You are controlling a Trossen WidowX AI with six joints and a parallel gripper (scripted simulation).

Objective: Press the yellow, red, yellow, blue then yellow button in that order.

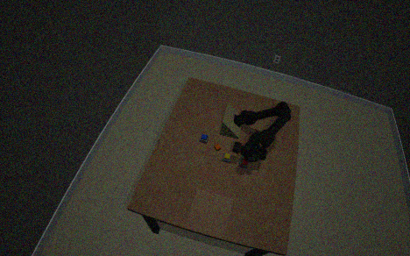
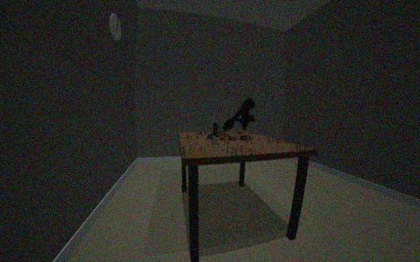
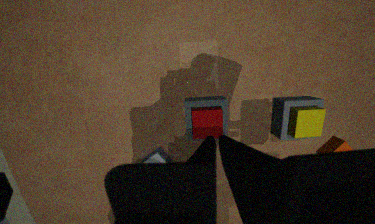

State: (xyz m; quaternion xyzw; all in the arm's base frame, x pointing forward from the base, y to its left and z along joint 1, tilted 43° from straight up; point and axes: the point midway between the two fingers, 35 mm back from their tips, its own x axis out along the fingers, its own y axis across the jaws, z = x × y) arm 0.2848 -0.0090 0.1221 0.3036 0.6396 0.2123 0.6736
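My gripper tip is now 60 mm above the red button and 10 mm past it. From my gripper tip the other things lie so: blue button: 270 mm to the right, 130 mm behind, 60 mm below; orange block: 170 mm to the right, 90 mm behind, 80 mm below; yellow button: 110 mm to the right, 60 mm below, 20 mm behind.
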